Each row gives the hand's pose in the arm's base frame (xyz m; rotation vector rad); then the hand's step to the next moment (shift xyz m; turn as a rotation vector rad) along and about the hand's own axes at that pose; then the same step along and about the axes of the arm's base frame.
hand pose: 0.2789 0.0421 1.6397 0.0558 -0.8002 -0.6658
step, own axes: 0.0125 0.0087 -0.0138 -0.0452 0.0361 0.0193
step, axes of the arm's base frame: 0.0203 -0.0029 0.0008 -0.0168 0.0584 -0.0051
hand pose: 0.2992 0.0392 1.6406 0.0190 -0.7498 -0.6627
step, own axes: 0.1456 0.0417 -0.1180 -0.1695 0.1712 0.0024
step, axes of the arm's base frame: 0.1767 -0.0739 0.0137 0.0013 0.2327 -0.0623
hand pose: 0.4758 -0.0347 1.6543 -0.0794 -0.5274 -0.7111
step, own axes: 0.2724 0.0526 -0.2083 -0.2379 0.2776 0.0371
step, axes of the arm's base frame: 0.2966 -0.1748 -0.0423 0.0111 0.3633 -0.0542
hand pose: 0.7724 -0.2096 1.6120 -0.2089 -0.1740 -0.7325
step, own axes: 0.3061 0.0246 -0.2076 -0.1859 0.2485 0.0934
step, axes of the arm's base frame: 0.2578 -0.2306 -0.1332 0.0247 0.3228 0.0157
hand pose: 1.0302 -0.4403 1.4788 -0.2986 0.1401 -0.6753
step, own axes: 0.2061 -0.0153 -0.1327 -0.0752 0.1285 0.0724
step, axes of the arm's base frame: 0.1206 -0.1719 -0.1274 0.0343 0.1591 0.0303
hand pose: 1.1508 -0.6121 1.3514 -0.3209 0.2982 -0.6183
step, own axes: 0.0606 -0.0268 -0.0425 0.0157 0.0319 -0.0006
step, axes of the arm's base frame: 0.0177 -0.0660 -0.0391 0.0284 0.0149 -0.0154
